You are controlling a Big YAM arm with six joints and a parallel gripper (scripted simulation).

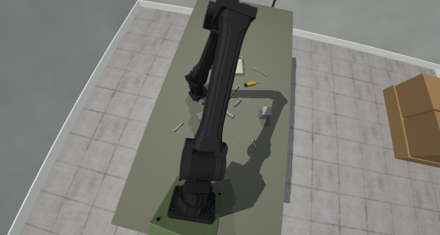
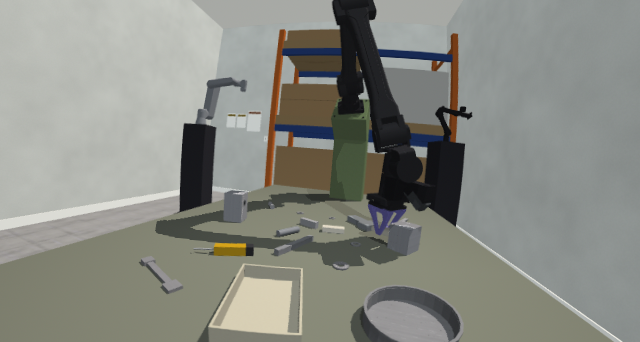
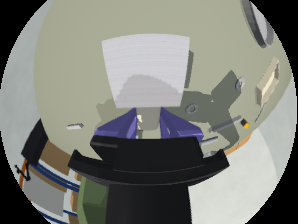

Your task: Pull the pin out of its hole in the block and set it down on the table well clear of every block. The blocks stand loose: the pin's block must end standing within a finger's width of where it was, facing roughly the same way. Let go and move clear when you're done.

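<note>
Right now the cream pin is 10 mm ahead of my hand and 10 mm to the left of it. The rest, counted from my hand: cream tray (280 mm ahead, 230 mm to the right, 20 mm below); cream piece (50 mm behind, 120 mm to the right, 20 mm below); round grey dish (310 mm ahead, 50 mm to the right, 20 mm below).
</note>
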